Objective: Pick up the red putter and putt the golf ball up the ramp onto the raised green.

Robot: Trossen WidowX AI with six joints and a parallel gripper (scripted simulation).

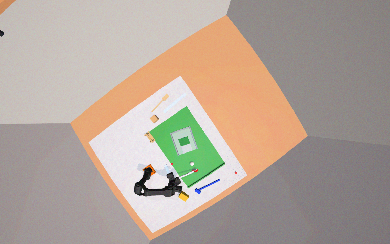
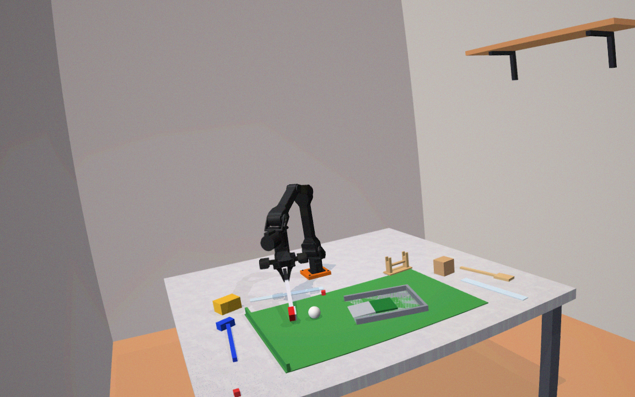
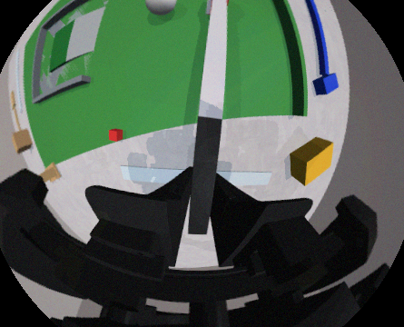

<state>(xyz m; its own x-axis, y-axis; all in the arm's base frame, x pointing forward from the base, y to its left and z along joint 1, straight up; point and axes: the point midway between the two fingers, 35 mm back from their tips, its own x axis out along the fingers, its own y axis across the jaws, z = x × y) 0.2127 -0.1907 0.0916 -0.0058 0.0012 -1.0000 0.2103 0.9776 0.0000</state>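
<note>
My gripper tip is now 12 cm short of the red putter, 2 cm to the left of it and 1 cm above it. The rest, counted from my gripper tip: white golf ball: 23 cm ahead, 3 cm to the left, 5 cm below; blue putter: 24 cm ahead, 27 cm to the right, 6 cm below; yellow block: 4 cm behind, 24 cm to the right, 5 cm below.
</note>
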